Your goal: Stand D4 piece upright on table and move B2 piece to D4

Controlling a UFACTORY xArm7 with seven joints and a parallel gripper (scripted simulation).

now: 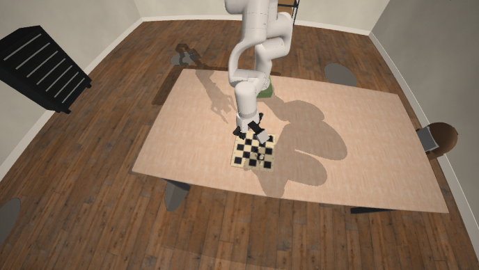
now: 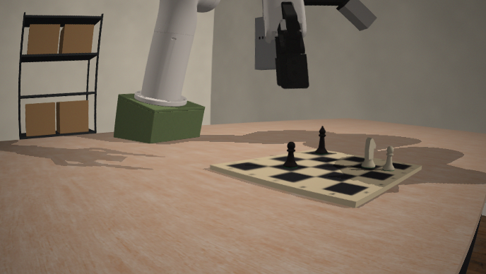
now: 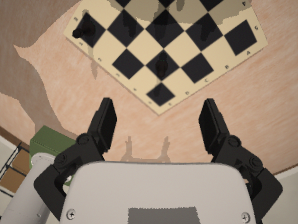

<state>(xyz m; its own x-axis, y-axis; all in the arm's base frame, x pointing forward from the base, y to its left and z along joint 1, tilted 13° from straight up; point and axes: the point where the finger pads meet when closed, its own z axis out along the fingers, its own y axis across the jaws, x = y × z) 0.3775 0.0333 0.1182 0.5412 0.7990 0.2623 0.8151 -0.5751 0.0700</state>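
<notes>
My gripper is now 10 cm above the black pawn. The rest, counted from my hand: chessboard 3 cm ahead, 4 cm to the left, 11 cm below; then white knight 7 cm ahead, 9 cm to the left, 9 cm below; then black bishop 5 cm behind, 11 cm to the left, 9 cm below.
</notes>
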